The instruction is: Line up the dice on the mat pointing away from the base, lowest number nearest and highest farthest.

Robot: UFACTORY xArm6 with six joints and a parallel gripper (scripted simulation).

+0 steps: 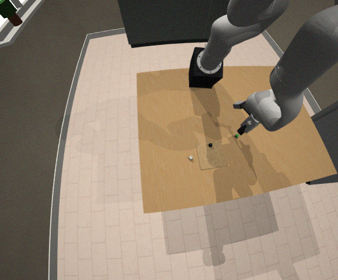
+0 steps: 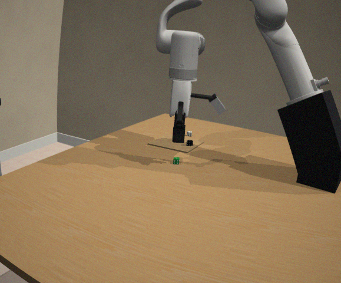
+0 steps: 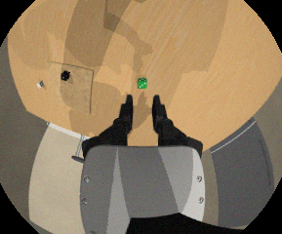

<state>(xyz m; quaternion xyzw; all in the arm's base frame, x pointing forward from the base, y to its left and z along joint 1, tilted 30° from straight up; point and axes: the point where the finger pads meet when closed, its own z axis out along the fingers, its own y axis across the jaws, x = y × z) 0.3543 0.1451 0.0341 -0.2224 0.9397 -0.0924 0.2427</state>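
Now: the green die 80 mm below my hand. From my hand the other things lie so: white die (90 mm ahead, 280 mm to the right, 80 mm below); then thin tan mat (90 mm ahead, 170 mm to the right, 90 mm below); then black die (40 mm ahead, 160 mm to the right, 80 mm below).
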